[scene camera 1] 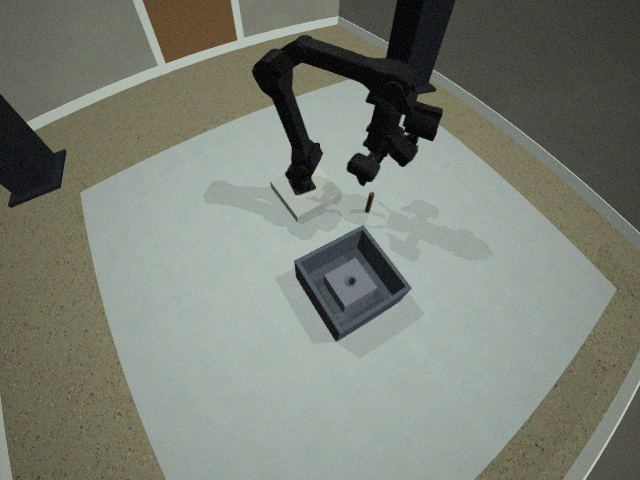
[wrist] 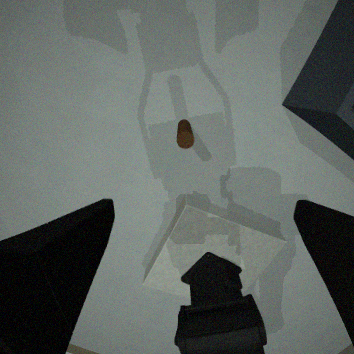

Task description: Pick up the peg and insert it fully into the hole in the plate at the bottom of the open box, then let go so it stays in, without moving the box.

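Frame: origin at the arm's base, x ahead, y left, z up, level; centimetres.
Seen in the pictures: gripper, fingertip midpoint: (wrist: 206,209); arm's base, link origin: (scene camera 1: 302,184) (wrist: 210,273).
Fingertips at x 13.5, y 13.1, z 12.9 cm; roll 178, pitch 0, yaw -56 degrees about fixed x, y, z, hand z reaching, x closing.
Observation:
Offsets run from my fingertips to a thing's middle.
The orange-brown peg @[dx +0.8, dy +1.6, dz -11.9 cm] (scene camera 1: 369,202) (wrist: 185,134) stands upright on the pale mat, between the arm's base and the box. My gripper (scene camera 1: 382,166) (wrist: 206,209) is open and empty, high above the mat; in the wrist view the peg shows beyond the fingertips, a little left of midway between them. The open dark grey-blue box @[dx +20.2, dy -14.5, dz -11.0 cm] (scene camera 1: 374,314) (wrist: 320,90) stands apart from the peg; a corner of it shows at the upper right of the wrist view. Inside it lies the light grey plate @[dx +20.2, dy -14.5, dz -12.4 cm] (scene camera 1: 338,281) with a round hole (scene camera 1: 350,281) facing up.
The arm's pale square base (scene camera 1: 298,209) (wrist: 165,272) sits behind and to the left of the peg. The box's raised walls surround the plate. Dark pillars (scene camera 1: 421,46) (scene camera 1: 31,160) stand beyond the mat's edges. Shadows of the arm fall around the peg.

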